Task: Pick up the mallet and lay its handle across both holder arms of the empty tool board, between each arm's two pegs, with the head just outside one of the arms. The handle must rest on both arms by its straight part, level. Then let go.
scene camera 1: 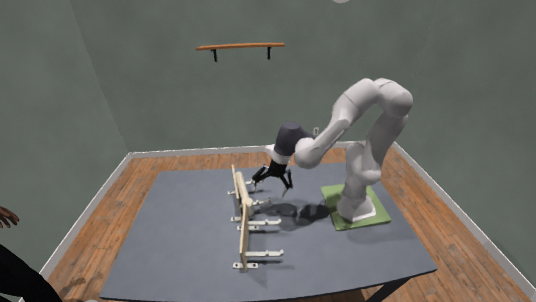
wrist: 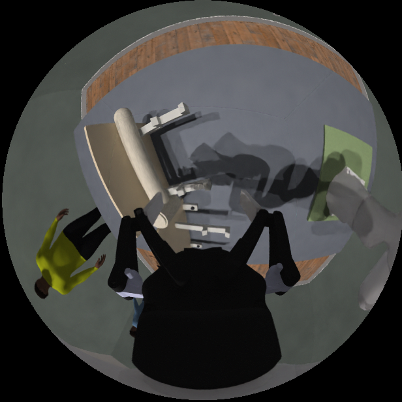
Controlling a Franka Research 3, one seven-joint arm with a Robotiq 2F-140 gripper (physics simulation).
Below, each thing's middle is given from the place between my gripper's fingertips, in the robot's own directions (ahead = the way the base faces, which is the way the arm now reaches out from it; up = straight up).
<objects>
Right now the pale wooden mallet (wrist: 132, 142) is 140 mm ahead of my hand, 60 mm to the right of it and 40 mm below it.
</objects>
